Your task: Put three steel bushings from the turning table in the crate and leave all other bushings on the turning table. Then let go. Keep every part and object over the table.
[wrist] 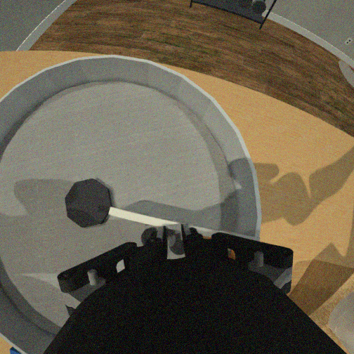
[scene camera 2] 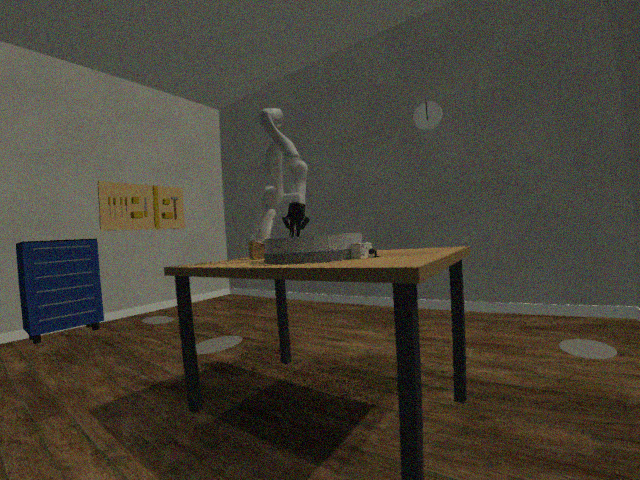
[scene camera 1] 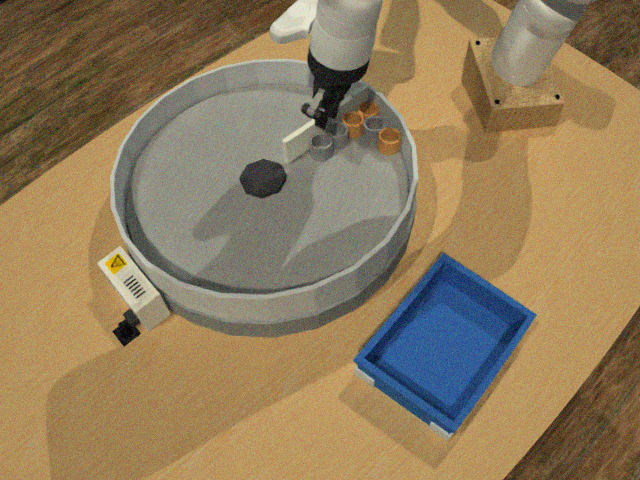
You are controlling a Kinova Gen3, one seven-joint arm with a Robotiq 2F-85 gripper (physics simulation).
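Frame: origin at the arm's base, x ahead, y left, z up, level; centimetres.
Where they show: gripper, fingertip midpoint: [scene camera 1: 325,120]; arm's base at its link origin: [scene camera 2: 259,243] [scene camera 1: 516,62].
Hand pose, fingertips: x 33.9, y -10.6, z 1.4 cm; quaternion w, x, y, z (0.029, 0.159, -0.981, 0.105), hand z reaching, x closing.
Each offset is from my fingertips to the top centre of the thing. "spot": to the spot under its first point.
My gripper [scene camera 1: 324,125] [scene camera 2: 294,235] [wrist: 173,233] points down over the turning table [scene camera 1: 258,304] [scene camera 2: 310,256] [wrist: 117,70]. Its fingers are nearly together, and I see no bushing held around its outside. One steel bushing {dx +2.1, dy +1.2, dz -1.9 cm} [scene camera 1: 321,148] [wrist: 150,235] stands near the cream divider; a second steel bushing {dx -1.1, dy +1.2, dz -1.9 cm} [scene camera 1: 339,132] stands beside the fingertips in scene camera 1 and is partly hidden in the wrist view. A third steel bushing {dx -5.9, dy +4.0, dz -1.9 cm} [scene camera 1: 374,124] stands nearer the rim. Orange bushings {dx -4.3, dy +1.2, dz -1.9 cm} [scene camera 1: 353,124] {dx -7.5, dy +1.2, dz -1.9 cm} [scene camera 1: 368,109] [scene camera 1: 389,141] stand among them. The crate {dx +10.7, dy +32.7, dz -4.7 cm} [scene camera 1: 403,395] is blue and empty.
The cream divider {spot: dx +4.8, dy -0.5, dz -1.3 cm} [scene camera 1: 298,142] [wrist: 140,217] rises beside the steel bushings. A dark hub {dx +11.3, dy -0.9, dz -3.6 cm} [scene camera 1: 263,178] [wrist: 88,202] is at the turning table's centre. A white box {spot: dx +34.8, dy +1.1, dz -3.9 cm} [scene camera 1: 135,289] with a warning label is at its outer side. The arm's wooden base block [scene camera 1: 522,114] stands at the upper right.
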